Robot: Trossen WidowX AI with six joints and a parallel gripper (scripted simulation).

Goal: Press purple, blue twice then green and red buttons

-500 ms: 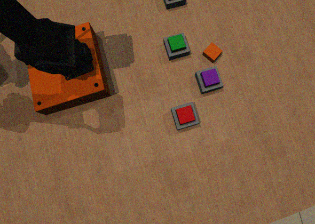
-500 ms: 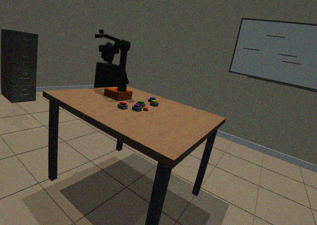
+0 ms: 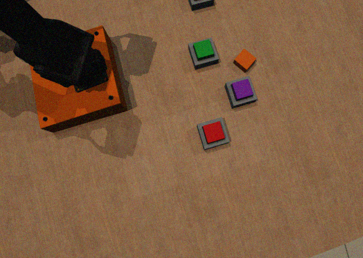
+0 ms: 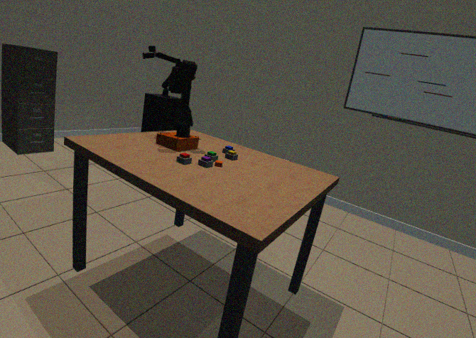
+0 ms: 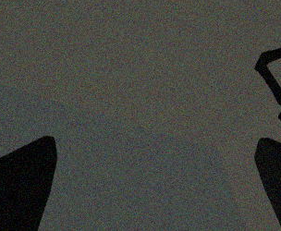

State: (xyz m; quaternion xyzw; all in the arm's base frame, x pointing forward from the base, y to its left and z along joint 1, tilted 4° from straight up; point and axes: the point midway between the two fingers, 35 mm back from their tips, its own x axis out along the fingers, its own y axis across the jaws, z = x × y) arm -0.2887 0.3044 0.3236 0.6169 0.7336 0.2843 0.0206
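Now: the purple button 580 mm ahead of my gripper tip, 460 mm to the right of it and 340 mm below it. Also, from my gripper tip: blue button (510 mm ahead, 160 mm to the right, 340 mm below); then yellow button (580 mm ahead, 240 mm to the right, 340 mm below); then green button (540 mm ahead, 360 mm to the right, 340 mm below).
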